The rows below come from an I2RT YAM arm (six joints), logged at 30 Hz.
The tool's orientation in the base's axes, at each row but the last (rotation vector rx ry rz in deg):
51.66 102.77 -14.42
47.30 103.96 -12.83
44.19 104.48 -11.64
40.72 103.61 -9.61
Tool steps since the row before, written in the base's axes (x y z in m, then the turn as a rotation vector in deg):
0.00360 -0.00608 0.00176 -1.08 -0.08 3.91
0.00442 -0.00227 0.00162 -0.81 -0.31 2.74
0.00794 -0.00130 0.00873 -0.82 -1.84 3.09
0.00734 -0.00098 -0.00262 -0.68 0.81 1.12
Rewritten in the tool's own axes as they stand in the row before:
-0.00486 -0.00134 0.00525 -3.30 0.16 -2.35
-0.00321 0.00148 0.00386 -2.41 -0.11 -1.56
-0.00988 0.00564 0.00341 -3.34 -1.22 -0.96
0.00061 0.00259 0.00739 -0.57 0.54 -1.32

